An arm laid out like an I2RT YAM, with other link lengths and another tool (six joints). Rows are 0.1 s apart.
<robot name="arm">
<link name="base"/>
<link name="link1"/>
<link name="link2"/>
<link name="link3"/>
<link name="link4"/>
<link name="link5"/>
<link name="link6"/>
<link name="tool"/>
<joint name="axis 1" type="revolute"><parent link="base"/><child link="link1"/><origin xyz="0.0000 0.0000 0.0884" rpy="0.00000 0.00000 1.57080"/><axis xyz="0 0 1"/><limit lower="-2.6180" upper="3.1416"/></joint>
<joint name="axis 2" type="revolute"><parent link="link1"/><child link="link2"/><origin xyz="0.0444 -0.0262 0.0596" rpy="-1.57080 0.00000 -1.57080"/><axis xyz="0 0 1"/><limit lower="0.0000" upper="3.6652"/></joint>
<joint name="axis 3" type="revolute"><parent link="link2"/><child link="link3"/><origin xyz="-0.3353 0.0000 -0.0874" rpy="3.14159 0.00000 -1.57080"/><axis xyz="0 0 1"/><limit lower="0.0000" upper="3.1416"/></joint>
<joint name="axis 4" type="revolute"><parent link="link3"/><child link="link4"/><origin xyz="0.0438 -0.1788 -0.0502" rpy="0.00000 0.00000 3.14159"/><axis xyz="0 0 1"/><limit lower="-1.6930" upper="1.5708"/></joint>
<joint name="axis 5" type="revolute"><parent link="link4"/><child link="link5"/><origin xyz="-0.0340 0.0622 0.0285" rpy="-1.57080 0.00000 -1.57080"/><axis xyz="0 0 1"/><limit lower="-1.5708" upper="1.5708"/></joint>
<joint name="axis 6" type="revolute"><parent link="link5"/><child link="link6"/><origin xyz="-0.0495 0.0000 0.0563" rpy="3.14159 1.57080 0.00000"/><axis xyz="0 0 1"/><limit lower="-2.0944" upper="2.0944"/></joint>
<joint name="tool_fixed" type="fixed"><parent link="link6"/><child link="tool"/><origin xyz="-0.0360 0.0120 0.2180" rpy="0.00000 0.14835 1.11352"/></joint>
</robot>
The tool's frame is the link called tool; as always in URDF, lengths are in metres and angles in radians.
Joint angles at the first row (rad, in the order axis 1, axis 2, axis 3, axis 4, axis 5, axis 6):
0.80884 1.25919 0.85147 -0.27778 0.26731 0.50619
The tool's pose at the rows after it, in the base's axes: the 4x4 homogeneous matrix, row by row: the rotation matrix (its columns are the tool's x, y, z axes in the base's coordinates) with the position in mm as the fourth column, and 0 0 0 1 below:
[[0.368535, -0.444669, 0.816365, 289.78], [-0.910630, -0.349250, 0.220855, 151.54], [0.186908, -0.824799, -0.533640, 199.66], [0, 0, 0, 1]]
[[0.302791, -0.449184, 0.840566, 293.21], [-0.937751, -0.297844, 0.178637, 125.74], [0.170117, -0.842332, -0.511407, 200.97], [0, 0, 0, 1]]
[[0.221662, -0.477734, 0.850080, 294.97], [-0.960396, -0.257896, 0.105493, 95.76], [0.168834, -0.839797, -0.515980, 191.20], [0, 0, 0, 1]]
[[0.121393, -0.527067, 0.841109, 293.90], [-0.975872, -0.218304, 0.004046, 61.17], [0.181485, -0.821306, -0.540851, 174.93], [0, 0, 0, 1]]
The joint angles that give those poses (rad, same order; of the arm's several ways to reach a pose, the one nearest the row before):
0.71857 1.19704 0.81203 -0.22233 0.23199 0.48793
0.63053 1.14658 0.76495 -0.19229 0.21063 0.48208
0.54447 1.12305 0.71293 -0.16892 0.20935 0.48473
0.46336 1.12057 0.66584 -0.16078 0.23329 0.49870

